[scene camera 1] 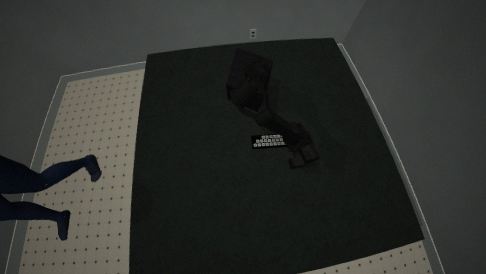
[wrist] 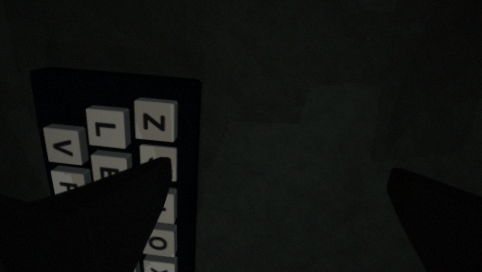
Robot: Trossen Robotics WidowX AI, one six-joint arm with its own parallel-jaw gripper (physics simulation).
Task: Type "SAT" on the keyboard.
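Places are measured from the arm's base along level axes (x ahead, y left, z up), in millimetres.
Pixels of known places: gripper, between the fingertips: (scene camera 1: pixel 288 152) (wrist: pixel 280 173); arm's base, origin of its link: (scene camera 1: pixel 259 67).
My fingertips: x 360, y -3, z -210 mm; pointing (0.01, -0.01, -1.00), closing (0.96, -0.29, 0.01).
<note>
Ahead of a thing's pixels: the offset from my fingertips to its top centre. Level surfaces: height alone.
The black keyboard @(88 mm back, 40 mm right, 3 mm up) (scene camera 1: pixel 268 141) (wrist: pixel 189 125) lies flat with pale keys in several rows. In the wrist view it is turned sideways at the left, with the Z key @(41 mm back, 34 mm left, 3 mm up) (wrist: pixel 156 120), L key @(60 mm back, 36 mm left, 3 mm up) (wrist: pixel 107 127), V key @(81 mm back, 34 mm left, 3 mm up) (wrist: pixel 65 145) and O key @(60 mm back, 20 mm right, 3 mm up) (wrist: pixel 160 243) readable. My gripper (scene camera 1: pixel 304 159) (wrist: pixel 280 173) is open and empty. Its left finger overlaps the key @(47 mm back, 16 mm left, 0 mm up) (wrist: pixel 166 151) beside Z, whose letter is mostly hidden, and covers parts of several others. Its right finger is over the table. Whether a fingertip touches a key, I cannot tell. The T and A keys cannot be made out.
The dark green table top @(12 mm down) (scene camera 1: pixel 200 200) lies under the keyboard and arm. The arm (scene camera 1: pixel 250 95) reaches from the back and hides the keyboard's right end in the scene view. A person's blue-clad legs (scene camera 1: pixel 30 177) are at the left, over the dotted floor (scene camera 1: pixel 95 225).
</note>
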